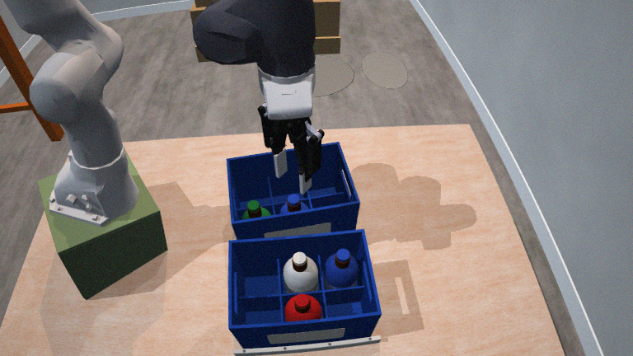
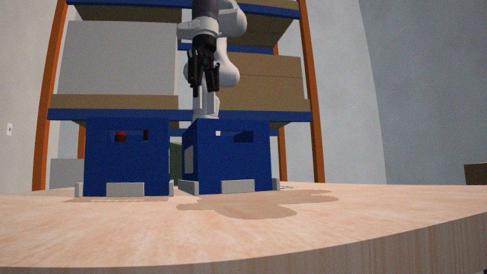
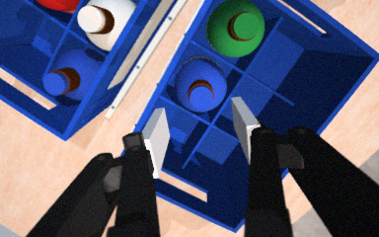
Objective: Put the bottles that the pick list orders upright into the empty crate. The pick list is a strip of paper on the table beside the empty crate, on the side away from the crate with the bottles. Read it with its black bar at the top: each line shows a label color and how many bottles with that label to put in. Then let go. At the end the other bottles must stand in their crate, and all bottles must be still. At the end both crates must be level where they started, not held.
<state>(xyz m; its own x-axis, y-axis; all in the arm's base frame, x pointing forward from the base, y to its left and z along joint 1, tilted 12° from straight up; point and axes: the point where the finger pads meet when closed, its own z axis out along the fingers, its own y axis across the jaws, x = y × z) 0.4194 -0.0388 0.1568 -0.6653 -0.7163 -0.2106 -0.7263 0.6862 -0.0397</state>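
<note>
The white bottle lies 17 cm below my hand and 14 cm to the right of it. The rest, counted from my hand: red bottle: 23 cm to the right, 17 cm below; then green-labelled bottle: 17 cm below, 9 cm behind, 1 cm to the right; then blue bottle: 17 cm below, 14 cm to the right, 9 cm ahead.
</note>
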